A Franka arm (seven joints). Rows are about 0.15 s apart.
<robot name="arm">
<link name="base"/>
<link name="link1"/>
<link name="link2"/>
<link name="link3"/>
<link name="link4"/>
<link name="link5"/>
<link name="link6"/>
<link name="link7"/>
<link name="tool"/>
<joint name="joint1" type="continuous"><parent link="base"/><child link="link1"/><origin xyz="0 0 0.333" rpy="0 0 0"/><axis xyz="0 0 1"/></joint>
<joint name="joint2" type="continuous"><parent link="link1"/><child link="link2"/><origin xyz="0 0 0" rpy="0 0 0"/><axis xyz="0 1 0"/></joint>
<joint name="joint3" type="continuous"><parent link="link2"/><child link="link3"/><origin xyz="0 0 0.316" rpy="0 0 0"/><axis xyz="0 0 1"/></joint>
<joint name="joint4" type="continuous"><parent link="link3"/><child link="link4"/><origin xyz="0.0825 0 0" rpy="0 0 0"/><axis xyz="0 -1 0"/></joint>
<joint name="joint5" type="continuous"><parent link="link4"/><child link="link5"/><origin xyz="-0.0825 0 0.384" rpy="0 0 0"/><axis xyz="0 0 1"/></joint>
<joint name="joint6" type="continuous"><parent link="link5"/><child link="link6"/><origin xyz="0 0 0" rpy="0 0 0"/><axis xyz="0 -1 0"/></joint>
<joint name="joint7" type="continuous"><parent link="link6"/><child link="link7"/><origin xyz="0.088 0 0" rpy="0 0 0"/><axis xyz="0 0 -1"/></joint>
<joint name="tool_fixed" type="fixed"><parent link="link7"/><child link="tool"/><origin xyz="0 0 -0.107" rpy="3.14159 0 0"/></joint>
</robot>
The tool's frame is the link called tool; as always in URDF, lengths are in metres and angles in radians. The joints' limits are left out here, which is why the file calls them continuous.
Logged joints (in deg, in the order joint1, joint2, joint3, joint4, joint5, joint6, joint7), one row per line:
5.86, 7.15, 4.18, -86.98, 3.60, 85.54, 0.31
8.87, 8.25, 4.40, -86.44, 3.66, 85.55, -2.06
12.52, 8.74, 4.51, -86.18, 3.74, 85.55, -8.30
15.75, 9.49, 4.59, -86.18, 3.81, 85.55, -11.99
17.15, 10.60, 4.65, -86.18, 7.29, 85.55, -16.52
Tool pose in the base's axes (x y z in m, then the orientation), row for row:
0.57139, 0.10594, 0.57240, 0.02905, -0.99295, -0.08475, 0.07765
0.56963, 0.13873, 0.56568, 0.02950, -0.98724, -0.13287, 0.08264
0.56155, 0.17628, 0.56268, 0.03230, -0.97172, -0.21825, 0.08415
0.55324, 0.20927, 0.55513, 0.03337, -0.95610, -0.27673, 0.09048
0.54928, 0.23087, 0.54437, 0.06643, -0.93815, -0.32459, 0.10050
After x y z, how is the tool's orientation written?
As a quaternion, w x y z.
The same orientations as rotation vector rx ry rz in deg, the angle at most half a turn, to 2 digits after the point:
-175.50, -14.98, 13.72
-174.44, -23.48, 14.60
-171.40, -38.50, 14.84
-168.53, -48.78, 15.95
-162.08, -56.08, 17.36

